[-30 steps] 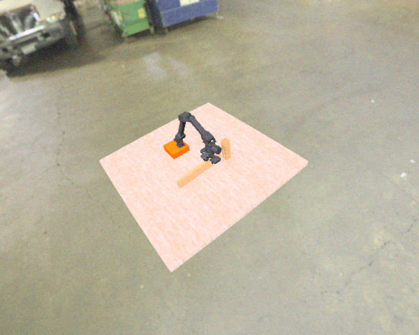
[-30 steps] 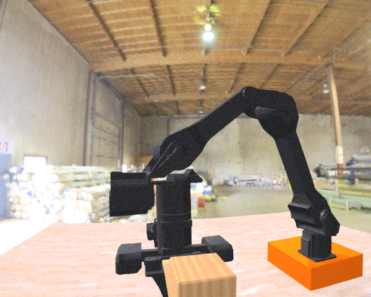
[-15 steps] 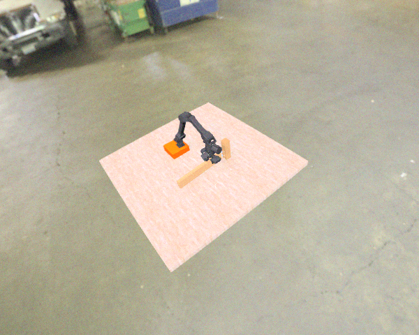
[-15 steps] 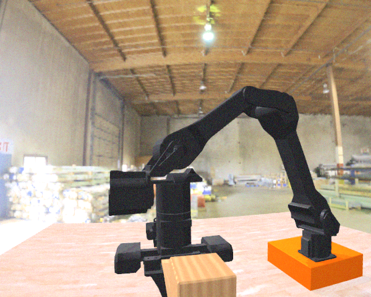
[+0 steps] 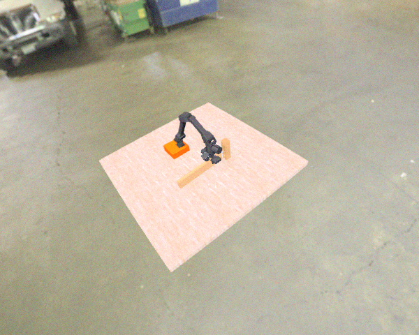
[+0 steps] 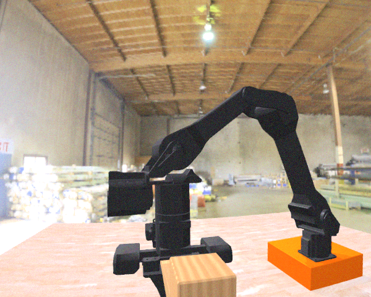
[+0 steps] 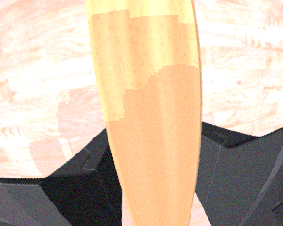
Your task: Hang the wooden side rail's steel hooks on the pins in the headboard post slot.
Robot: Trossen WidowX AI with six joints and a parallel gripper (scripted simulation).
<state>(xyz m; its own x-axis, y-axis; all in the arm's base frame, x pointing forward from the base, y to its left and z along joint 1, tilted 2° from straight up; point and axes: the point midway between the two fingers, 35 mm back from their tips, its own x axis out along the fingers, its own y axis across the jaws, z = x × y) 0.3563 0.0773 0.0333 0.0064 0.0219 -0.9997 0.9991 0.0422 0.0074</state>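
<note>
Now: gripper tip 15 cm to the right of the headboard post, 4 cm below it and 1 cm past it.
</note>
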